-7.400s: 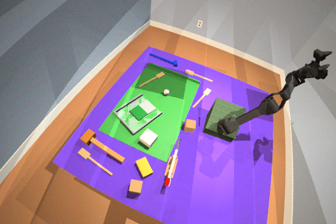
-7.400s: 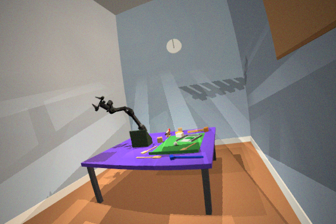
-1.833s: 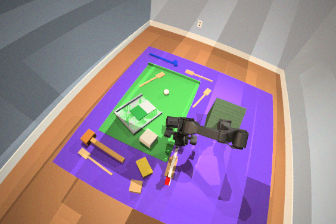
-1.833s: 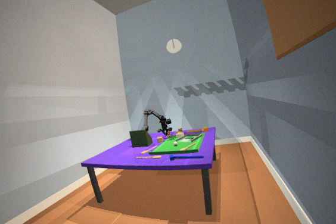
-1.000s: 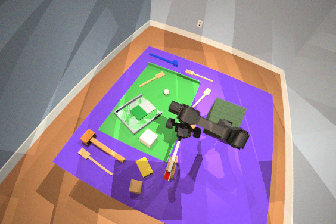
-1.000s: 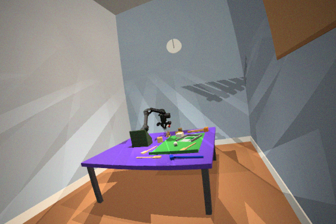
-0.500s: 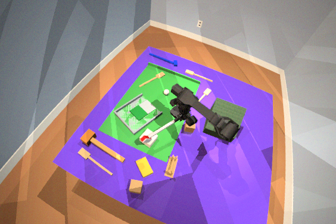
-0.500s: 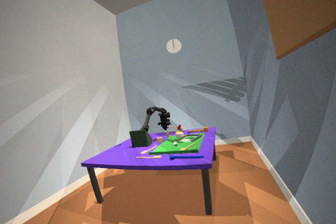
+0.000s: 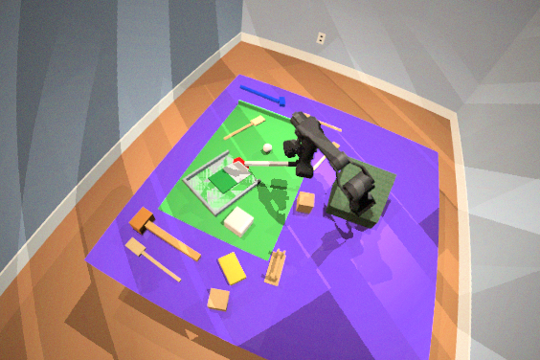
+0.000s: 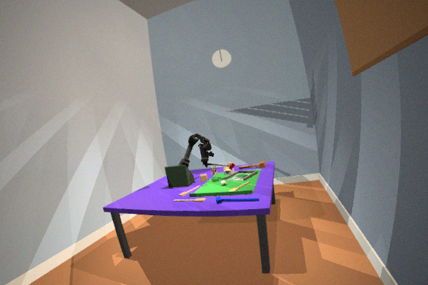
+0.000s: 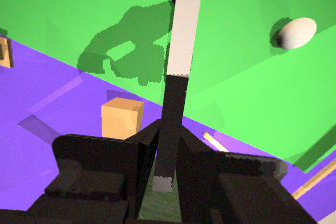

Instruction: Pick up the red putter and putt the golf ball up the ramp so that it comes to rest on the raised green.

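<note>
Right now the red putter is 110 mm ahead of my gripper tip and 30 mm to the left of it. Also, from my gripper tip: white golf ball: 160 mm to the right, 160 mm ahead, 120 mm below; then white block: 240 mm to the left, 160 mm ahead, 120 mm below; then green mat: 210 mm ahead, 140 mm below, 50 mm to the right.
</note>
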